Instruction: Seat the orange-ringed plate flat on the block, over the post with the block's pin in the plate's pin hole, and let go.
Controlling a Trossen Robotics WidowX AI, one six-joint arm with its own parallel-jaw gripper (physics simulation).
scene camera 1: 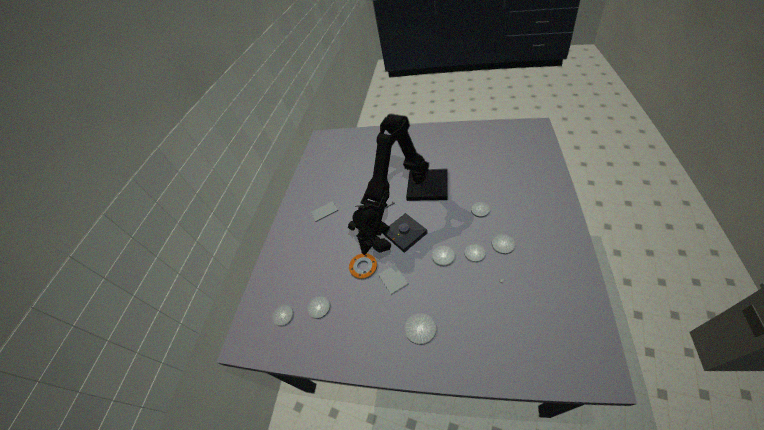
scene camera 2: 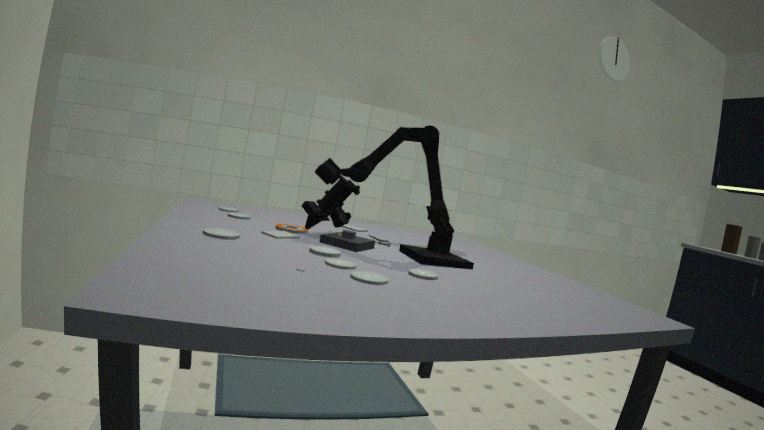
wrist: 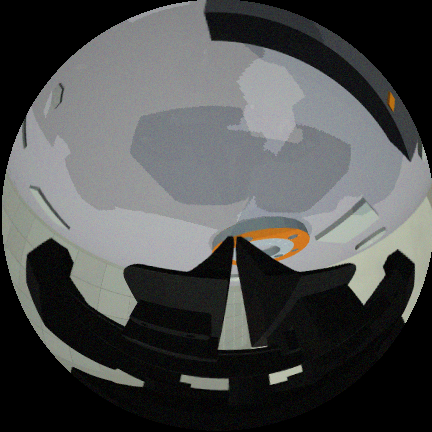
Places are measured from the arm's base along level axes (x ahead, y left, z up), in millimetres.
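Pixels of known places: gripper, fingertip midpoint: [scene camera 1: 363, 254] [scene camera 2: 306, 228] [wrist: 233, 241]; arm's base, link origin: [scene camera 1: 419, 178] [scene camera 2: 438, 252].
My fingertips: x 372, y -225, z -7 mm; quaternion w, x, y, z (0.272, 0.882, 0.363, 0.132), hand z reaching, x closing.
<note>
Ahead of a thing's pixels: the offset from my fingertips to its top centre. "pt": to the spot under its first point.
The orange-ringed plate @[dx +49, dy +0, dz -2 mm] [scene camera 1: 372, 265] [scene camera 2: 280, 227] [wrist: 301, 239] lies flat on the table, with a pale inner ring around its centre hole. My gripper [scene camera 1: 365, 251] [scene camera 2: 307, 227] [wrist: 233, 241] is shut with nothing between its fingers. In the wrist view the fingertips meet in front of the left part of the plate's ring and hide some of it; whether they touch it I cannot tell. The dark square block @[dx -90, dy +158, dz +31 mm] [scene camera 1: 406, 241] [scene camera 2: 347, 241] [wrist: 320, 53] stands apart from the plate, nearer the arm's base. Its round post @[pt dx -84, dy +160, dz +31 mm] [scene camera 1: 404, 228] [scene camera 2: 349, 233] and small yellow pin @[pt dx -77, dy +134, dz +11 mm] [scene camera 1: 398, 233] rise from the top.
A pale square tile @[dx +108, dy +114, dz -7 mm] [scene camera 1: 393, 280] [scene camera 2: 280, 233] lies beside the plate, and another pale tile @[dx -242, dy -201, dz -7 mm] [scene camera 1: 325, 211] lies on the far side of the arm. Several pale domed discs are spread about, one @[dx +24, dy +298, dz -3 mm] [scene camera 1: 443, 255] [scene camera 2: 325, 251] near the block. The arm's base [scene camera 1: 435, 192] [scene camera 2: 459, 260] stands behind the block.
</note>
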